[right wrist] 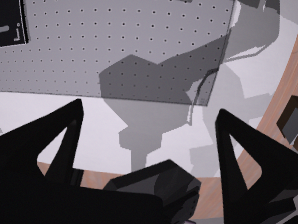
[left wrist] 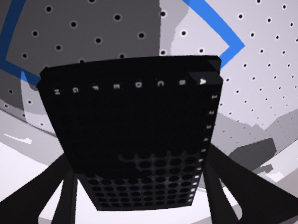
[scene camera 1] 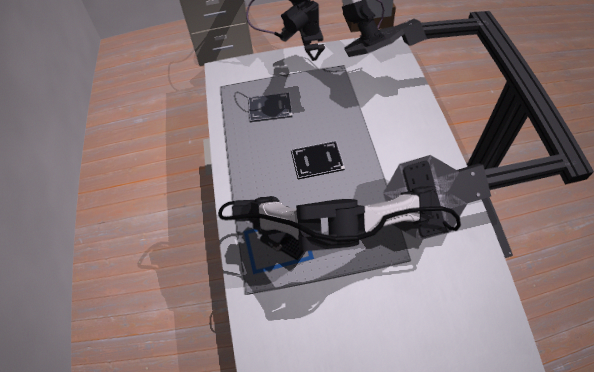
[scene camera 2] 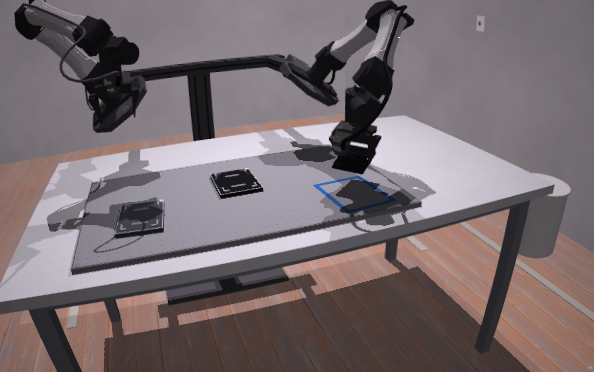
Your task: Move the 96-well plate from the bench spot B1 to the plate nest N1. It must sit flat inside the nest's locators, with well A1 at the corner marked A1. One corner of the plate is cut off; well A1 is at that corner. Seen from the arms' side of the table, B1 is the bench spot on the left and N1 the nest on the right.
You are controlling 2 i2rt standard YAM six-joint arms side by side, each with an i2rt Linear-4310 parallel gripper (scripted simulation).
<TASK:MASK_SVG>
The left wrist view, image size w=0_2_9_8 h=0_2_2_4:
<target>my left gripper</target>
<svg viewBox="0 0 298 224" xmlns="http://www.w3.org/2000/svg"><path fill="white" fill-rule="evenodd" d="M65 153L59 159L53 161L35 179L28 181L27 184L21 186L16 192L9 194L3 201L0 201L0 224L39 224L40 213L43 212L45 205L48 204L53 193L59 188L61 181L63 181L63 188L61 188L59 204L57 204L51 224L76 224L78 179ZM210 143L202 175L204 175L206 194L208 194L212 224L294 224L295 221L298 221L297 197L279 188L279 186L271 184L270 181L262 179L261 176L255 175L255 173L242 167L242 165L235 163L229 156L220 151L216 145ZM221 181L229 189L231 196L235 198L238 205L241 206L242 217L239 220L234 209L231 208L225 192L223 192Z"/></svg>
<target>black 96-well plate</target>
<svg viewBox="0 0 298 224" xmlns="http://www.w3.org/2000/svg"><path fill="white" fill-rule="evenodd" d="M220 57L217 55L128 57L128 59L86 61L86 63L57 65L57 67L44 68L40 72L41 80L37 83L37 89L39 89L41 101L43 101L53 131L55 131L61 148L63 148L69 164L71 164L74 173L76 173L78 181L80 181L82 188L88 194L90 201L93 202L97 212L133 212L133 210L172 209L192 206L198 184L200 184L202 171L204 171L206 156L208 156L210 141L212 141L214 124L216 124L218 105L220 105L223 79L220 75L222 63Z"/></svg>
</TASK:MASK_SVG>
